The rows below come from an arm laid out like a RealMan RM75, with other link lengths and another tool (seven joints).
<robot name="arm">
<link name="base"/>
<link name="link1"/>
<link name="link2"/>
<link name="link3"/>
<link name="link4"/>
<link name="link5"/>
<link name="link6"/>
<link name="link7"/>
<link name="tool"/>
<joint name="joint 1" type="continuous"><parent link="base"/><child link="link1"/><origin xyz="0 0 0.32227" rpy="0 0 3.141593"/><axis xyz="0 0 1"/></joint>
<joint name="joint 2" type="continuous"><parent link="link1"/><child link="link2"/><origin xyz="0 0 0" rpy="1.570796 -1.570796 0"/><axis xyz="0 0 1"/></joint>
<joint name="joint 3" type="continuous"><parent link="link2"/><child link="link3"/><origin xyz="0.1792 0 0" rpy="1.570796 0 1.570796"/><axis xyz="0 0 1"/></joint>
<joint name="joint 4" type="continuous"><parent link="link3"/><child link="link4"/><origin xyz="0 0 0" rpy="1.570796 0 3.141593"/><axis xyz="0 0 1"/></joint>
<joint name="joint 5" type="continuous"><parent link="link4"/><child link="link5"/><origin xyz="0 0.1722 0" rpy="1.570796 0 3.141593"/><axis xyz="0 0 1"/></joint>
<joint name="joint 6" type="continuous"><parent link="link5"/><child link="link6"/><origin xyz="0 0 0" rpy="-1.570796 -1.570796 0"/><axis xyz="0 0 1"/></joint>
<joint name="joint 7" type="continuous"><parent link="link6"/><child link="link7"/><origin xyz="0.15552 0 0" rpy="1.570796 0 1.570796"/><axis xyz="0 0 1"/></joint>
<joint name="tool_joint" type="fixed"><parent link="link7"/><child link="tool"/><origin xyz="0.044 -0.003 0.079" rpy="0 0.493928 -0.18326"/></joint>
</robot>
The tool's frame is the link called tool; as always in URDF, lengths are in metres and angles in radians. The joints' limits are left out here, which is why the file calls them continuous.
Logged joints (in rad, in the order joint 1, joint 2, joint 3, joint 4, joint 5, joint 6, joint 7), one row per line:
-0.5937 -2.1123 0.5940 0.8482 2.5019 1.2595 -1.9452
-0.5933 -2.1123 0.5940 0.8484 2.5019 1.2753 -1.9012
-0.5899 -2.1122 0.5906 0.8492 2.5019 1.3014 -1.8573
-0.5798 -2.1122 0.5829 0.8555 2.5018 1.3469 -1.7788
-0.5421 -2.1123 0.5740 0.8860 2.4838 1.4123 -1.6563
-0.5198 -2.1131 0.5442 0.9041 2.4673 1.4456 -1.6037
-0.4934 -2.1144 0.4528 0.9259 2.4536 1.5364 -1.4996
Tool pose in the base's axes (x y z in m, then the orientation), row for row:
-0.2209 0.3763 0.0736 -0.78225 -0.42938 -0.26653 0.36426
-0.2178 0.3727 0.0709 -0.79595 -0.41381 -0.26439 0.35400
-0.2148 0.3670 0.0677 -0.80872 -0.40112 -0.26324 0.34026
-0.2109 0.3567 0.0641 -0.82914 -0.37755 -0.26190 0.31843
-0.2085 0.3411 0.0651 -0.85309 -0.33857 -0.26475 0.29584
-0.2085 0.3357 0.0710 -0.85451 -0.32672 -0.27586 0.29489
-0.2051 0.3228 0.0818 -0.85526 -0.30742 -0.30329 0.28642
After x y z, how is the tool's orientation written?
As a quaternion, x y z w.
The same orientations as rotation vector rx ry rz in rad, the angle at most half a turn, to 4 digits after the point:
-2.0125 -1.1046 -0.6857
-2.0578 -1.0698 -0.6835
-2.1047 -1.0439 -0.6851
-2.1809 -0.9931 -0.6889
-2.2692 -0.9006 -0.7042
-2.2741 -0.8695 -0.7341
-2.2858 -0.8216 -0.8106

